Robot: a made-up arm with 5 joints.
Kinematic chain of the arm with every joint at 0, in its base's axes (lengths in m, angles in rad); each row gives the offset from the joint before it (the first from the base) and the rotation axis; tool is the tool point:
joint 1: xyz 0 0 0.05 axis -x
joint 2: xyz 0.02 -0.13 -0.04 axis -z
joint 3: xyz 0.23 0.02 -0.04 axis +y
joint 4: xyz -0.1 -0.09 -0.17 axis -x
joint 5: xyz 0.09 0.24 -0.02 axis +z
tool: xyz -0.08 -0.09 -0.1
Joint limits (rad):
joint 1: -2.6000..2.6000
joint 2: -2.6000..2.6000
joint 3: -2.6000..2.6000
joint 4: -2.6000..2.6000
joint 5: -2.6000..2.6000
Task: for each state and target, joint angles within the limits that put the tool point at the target. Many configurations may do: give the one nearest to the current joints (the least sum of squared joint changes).
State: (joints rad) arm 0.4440 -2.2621 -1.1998 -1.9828 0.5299
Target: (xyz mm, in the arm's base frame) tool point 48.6 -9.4 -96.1
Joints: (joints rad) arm 0.6260 -1.7516 -1.0587 -2.3000 0.3593
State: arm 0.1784 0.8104 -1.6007 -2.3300 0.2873
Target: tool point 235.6 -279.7 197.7
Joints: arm 0.8561 0.7679 -1.8175 -1.7132 0.4483
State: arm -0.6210 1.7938 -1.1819 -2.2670 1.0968
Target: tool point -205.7 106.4 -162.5
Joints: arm -1.5853 2.3811 -1.1481 -2.4999 0.6036
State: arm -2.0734 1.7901 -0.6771 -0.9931 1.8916
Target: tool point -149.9 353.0 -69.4
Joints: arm -2.6000 2.3456 -0.5512 -1.6265 1.2288
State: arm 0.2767 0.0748 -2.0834 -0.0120 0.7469
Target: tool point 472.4 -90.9 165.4
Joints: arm 0.2509 0.1089 -2.2304 -0.1094 0.8096
